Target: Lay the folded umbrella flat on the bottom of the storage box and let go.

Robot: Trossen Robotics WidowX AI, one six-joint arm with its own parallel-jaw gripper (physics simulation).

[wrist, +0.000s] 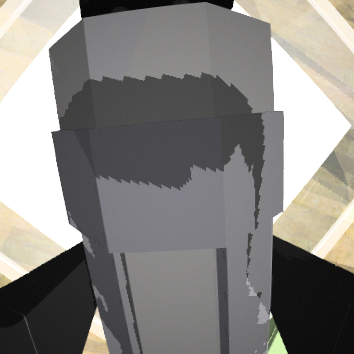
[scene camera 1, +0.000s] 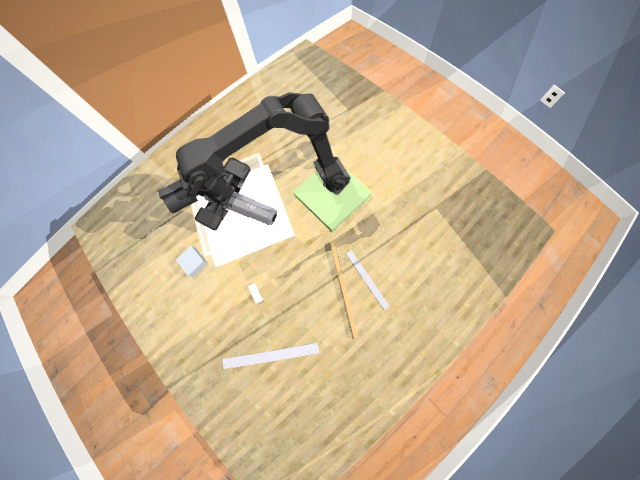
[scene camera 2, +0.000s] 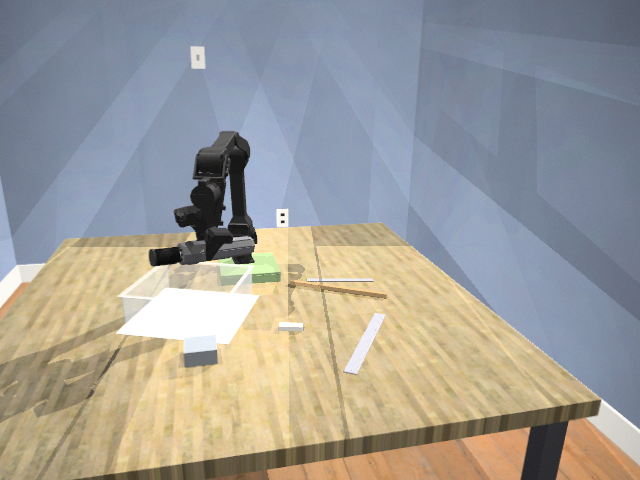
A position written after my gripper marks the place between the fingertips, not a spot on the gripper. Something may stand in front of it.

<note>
My gripper (scene camera 2: 204,256) holds a folded umbrella (scene camera 2: 191,252); nothing else touches it. A storage box (scene camera 2: 202,299) rests on the table.
The folded umbrella shows as well in the wrist view (wrist: 170,156) and in scene camera 1 (scene camera 1: 238,203). The storage box also shows in the wrist view (wrist: 305,48) and in scene camera 1 (scene camera 1: 237,233). My gripper is seen too in the wrist view (wrist: 179,243) and in scene camera 1 (scene camera 1: 232,201).
</note>
